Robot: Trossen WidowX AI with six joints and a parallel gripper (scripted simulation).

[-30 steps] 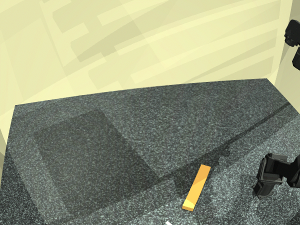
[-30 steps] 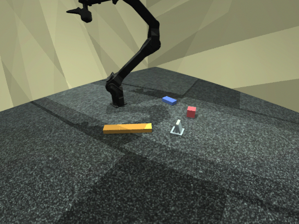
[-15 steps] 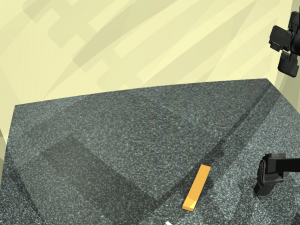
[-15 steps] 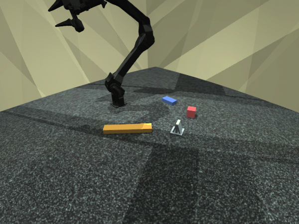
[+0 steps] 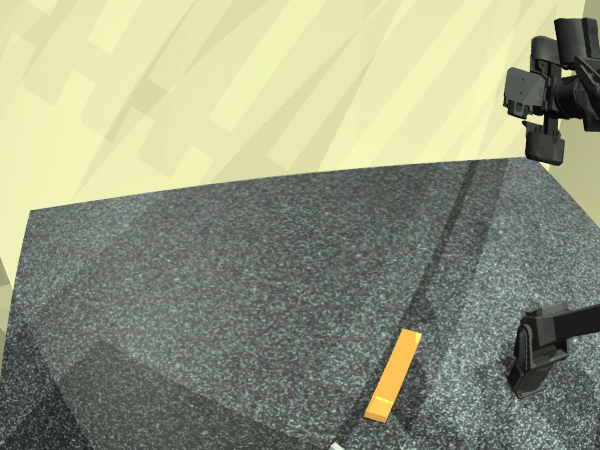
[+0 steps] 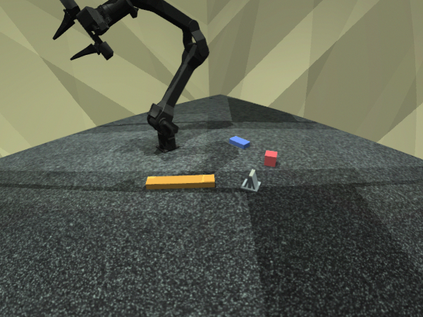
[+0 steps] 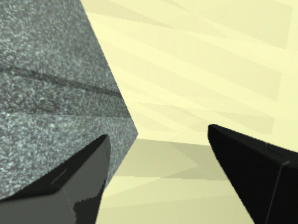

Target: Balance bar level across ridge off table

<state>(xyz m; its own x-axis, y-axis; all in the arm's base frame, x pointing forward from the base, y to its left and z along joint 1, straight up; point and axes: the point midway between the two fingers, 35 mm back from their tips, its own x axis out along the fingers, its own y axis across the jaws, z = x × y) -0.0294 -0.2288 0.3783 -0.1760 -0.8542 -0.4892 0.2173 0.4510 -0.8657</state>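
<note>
The orange bar lies 35 cm below my gripper tip, 25 cm ahead of it and 17 cm to the left of it. Round my gripper tip: blue block (45 cm to the left, 35 cm below, 19 cm ahead); red cube (43 cm to the left, 35 cm below, 34 cm ahead).
</note>
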